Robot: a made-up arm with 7 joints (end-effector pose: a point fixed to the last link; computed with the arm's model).
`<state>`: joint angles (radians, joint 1 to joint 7).
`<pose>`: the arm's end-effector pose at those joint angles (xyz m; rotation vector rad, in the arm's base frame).
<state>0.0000 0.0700 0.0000 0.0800 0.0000 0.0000 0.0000</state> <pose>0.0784 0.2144 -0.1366 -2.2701 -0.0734 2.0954</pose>
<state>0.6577 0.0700 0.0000 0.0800 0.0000 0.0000 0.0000</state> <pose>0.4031 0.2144 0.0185 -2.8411 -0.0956 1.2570</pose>
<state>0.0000 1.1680 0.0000 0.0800 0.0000 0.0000 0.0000</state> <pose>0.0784 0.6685 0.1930 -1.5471 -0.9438 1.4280</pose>
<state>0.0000 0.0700 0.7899 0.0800 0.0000 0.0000 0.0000</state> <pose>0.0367 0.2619 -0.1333 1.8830 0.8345 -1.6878</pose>
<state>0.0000 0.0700 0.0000 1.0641 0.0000 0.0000 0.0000</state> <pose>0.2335 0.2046 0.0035 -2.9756 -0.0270 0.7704</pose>
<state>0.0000 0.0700 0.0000 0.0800 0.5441 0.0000 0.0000</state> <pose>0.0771 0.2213 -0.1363 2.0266 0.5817 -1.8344</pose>
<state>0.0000 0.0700 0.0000 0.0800 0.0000 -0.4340 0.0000</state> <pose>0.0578 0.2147 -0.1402 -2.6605 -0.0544 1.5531</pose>
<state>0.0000 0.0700 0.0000 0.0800 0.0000 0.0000 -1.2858</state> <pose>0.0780 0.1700 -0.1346 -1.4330 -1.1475 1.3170</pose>
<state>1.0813 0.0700 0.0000 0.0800 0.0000 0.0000 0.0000</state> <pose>0.5323 0.2144 0.2138 -3.0550 -0.1048 0.6344</pose>
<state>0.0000 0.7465 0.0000 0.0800 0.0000 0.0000 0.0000</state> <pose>0.0784 0.5406 0.0080 -1.8459 -0.6672 1.7038</pose>
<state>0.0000 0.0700 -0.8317 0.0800 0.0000 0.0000 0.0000</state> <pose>0.0724 0.1484 -0.1413 -1.7601 0.7308 1.6758</pose>
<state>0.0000 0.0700 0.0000 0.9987 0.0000 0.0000 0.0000</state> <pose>0.2282 0.2055 -0.0099 -2.9494 -0.0304 0.8674</pose>
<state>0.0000 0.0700 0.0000 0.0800 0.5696 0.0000 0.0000</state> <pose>0.0769 0.2216 -0.1362 2.0102 0.6020 -1.8178</pose>
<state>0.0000 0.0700 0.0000 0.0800 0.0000 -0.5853 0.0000</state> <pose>0.0512 0.2149 -0.1435 -2.7682 -0.0471 1.3466</pose>
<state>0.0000 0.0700 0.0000 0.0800 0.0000 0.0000 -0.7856</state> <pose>0.0776 0.1872 -0.1284 -1.7918 -0.8112 1.6500</pose>
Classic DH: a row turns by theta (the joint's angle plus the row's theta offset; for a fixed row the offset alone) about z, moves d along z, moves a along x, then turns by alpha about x. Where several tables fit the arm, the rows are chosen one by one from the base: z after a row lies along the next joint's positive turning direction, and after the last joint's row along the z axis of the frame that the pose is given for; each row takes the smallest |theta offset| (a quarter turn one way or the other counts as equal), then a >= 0, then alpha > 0; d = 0 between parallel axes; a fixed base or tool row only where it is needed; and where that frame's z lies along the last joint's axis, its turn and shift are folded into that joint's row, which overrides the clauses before.
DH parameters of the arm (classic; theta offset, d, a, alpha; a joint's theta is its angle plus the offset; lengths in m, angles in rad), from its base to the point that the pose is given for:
base (fixed): 0 0.4166 0.0135 1.5708
joint 1: -1.5708 -0.172 0.0173 -1.5708
joint 2: -1.5708 -0.013 0.0214 1.5708
joint 3: 1.5708 -0.3227 0.0244 1.5708
joint 4: 0 -0.0272 0.0231 -1.5708
joint 5: 0 -0.2667 0.007 -1.5708
joint 6: -1.5708 -0.0265 0.0213 1.5708
joint 7: 0.7587 0 0.0371 0
tool (fixed): 2.3829 -0.0061 0 0

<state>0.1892 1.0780 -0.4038 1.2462 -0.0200 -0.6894 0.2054</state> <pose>0.2867 0.4724 0.1845 -1.9431 0.7339 -0.1890</pose>
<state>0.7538 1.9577 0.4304 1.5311 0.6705 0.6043 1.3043</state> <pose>0.0317 0.4006 0.7417 -2.1111 0.3152 0.1002</pose>
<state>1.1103 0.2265 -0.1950 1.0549 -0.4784 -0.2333 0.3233</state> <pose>0.4939 0.2279 0.4299 -2.1077 0.2489 -0.7580</pose>
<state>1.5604 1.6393 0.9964 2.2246 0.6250 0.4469 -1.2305</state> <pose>-0.0904 0.2910 0.4763 -0.0520 1.4174 2.3931</pose>
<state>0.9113 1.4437 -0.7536 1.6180 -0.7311 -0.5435 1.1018</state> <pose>0.3314 0.4224 0.4347 -0.5009 0.7936 0.5781</pose>
